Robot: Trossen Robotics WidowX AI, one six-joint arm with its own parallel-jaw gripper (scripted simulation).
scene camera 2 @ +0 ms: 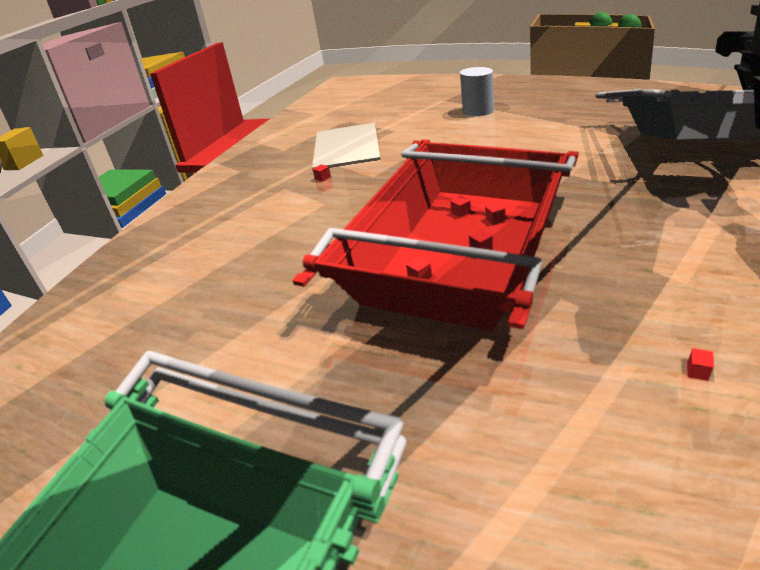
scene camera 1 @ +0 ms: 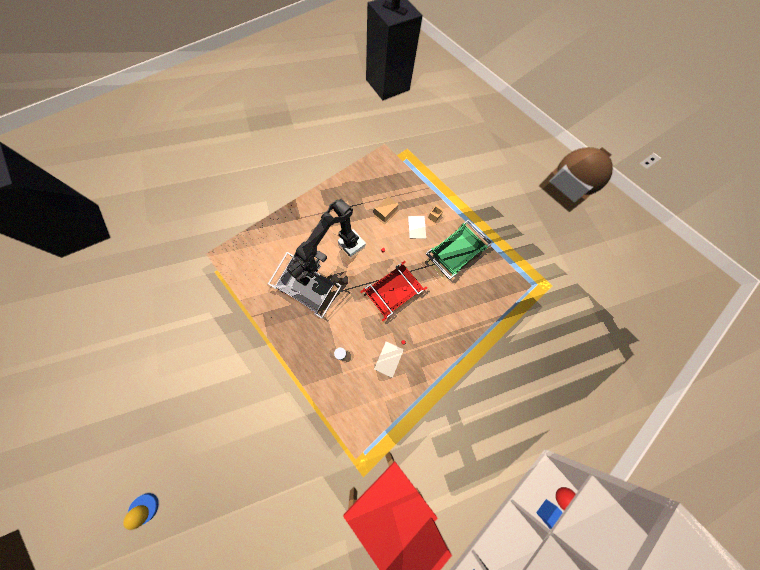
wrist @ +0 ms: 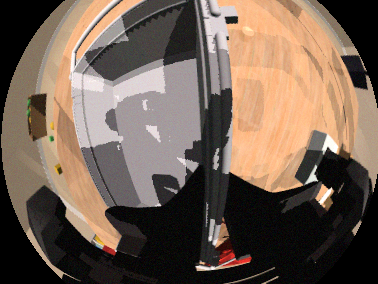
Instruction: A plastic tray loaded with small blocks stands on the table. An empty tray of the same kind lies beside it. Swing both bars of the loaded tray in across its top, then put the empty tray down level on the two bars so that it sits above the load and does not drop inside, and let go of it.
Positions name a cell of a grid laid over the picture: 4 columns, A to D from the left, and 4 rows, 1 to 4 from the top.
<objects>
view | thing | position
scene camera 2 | grey cylinder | C1
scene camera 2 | cream tile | B2
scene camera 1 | grey tray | B3
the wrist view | my gripper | C3
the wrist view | grey tray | B2
</objects>
